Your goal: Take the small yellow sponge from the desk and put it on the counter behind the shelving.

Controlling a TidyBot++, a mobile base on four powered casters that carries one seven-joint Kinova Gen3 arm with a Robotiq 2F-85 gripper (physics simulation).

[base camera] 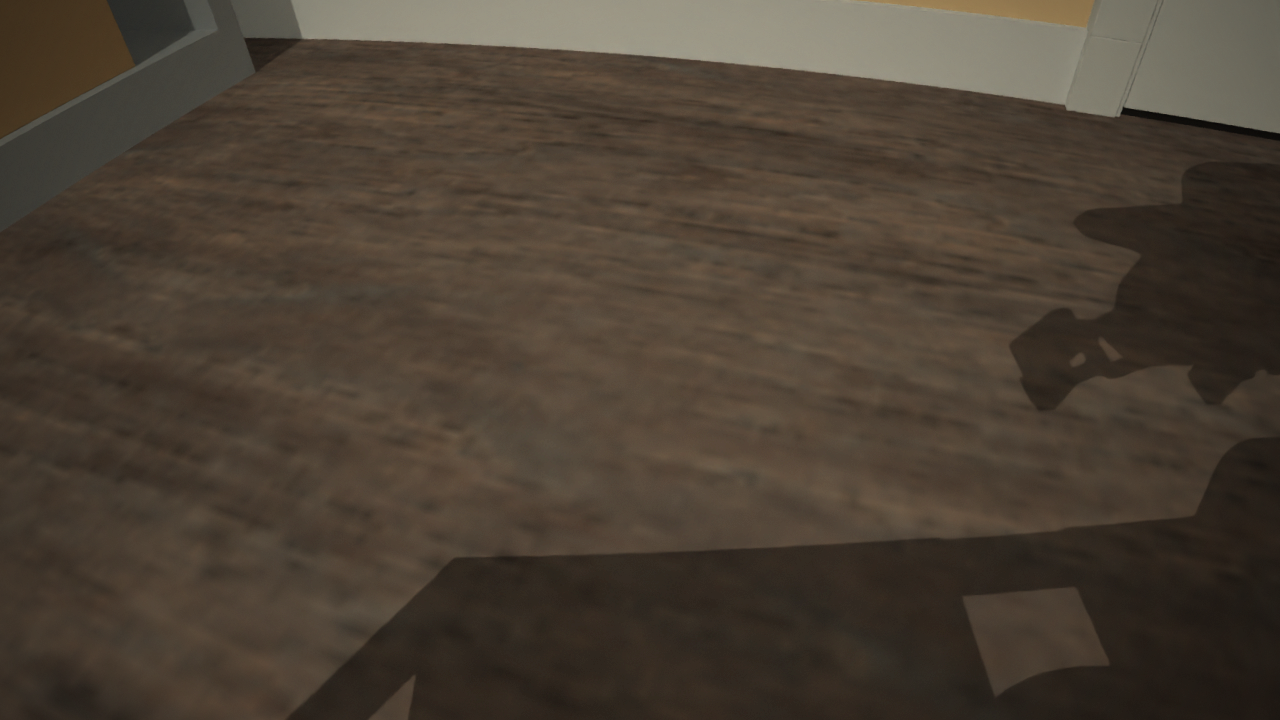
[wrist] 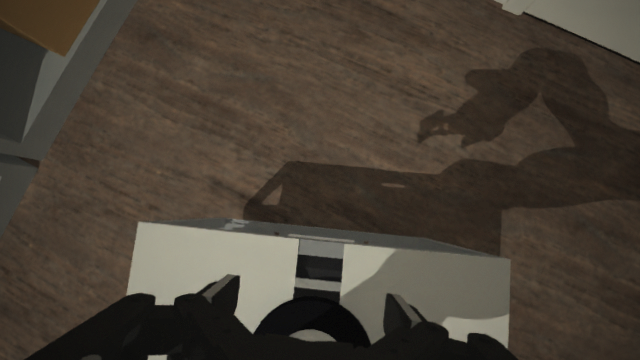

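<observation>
My gripper is open and empty, its two dark fingers spread apart above the white top of my own base in the wrist view. The small yellow sponge, the desk and the counter cannot be made out in either view. Whether the grey-framed piece at the left belongs to the shelving, I cannot tell.
A grey-framed piece with orange-brown panels stands on the wooden floor at the left. A wall with a pale baseboard runs along the back. A white door or panel is at the upper right. Shadows of the arm and base lie on the floor.
</observation>
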